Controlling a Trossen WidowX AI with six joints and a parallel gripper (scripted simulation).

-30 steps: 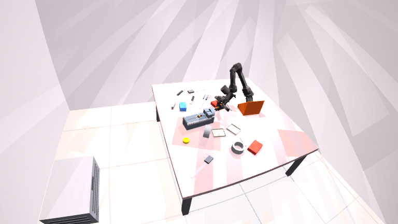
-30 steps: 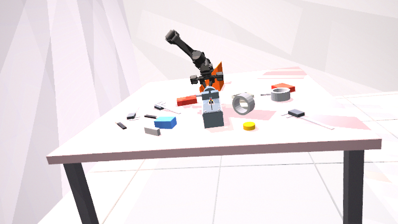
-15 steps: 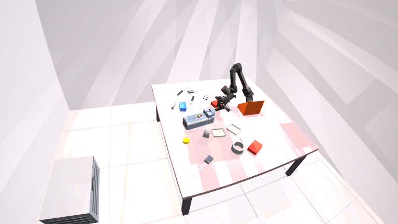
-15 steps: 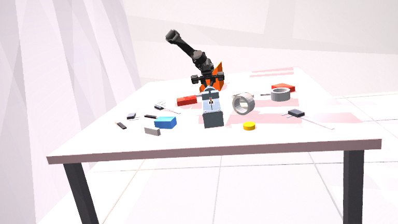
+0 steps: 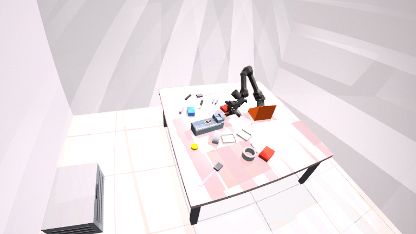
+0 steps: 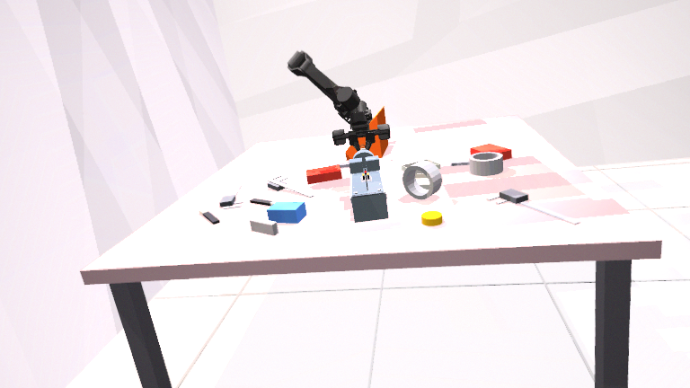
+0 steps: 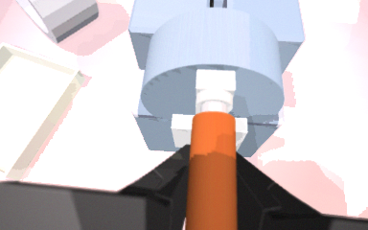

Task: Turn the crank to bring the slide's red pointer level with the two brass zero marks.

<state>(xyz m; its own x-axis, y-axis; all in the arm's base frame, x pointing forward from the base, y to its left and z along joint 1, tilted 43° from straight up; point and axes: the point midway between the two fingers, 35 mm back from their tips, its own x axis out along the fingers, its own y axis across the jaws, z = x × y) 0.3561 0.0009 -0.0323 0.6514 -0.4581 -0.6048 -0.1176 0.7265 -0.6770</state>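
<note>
Right now the orange handle is 30 mm above my gripper tip and 20 mm behind it. Round my gripper tip: red pointer (140 mm ahead, 20 mm to the left, 10 mm below); yellow disc (320 mm ahead, 200 mm to the left, 90 mm below); blue block (230 mm ahead, 200 mm to the right, 70 mm below).
</note>
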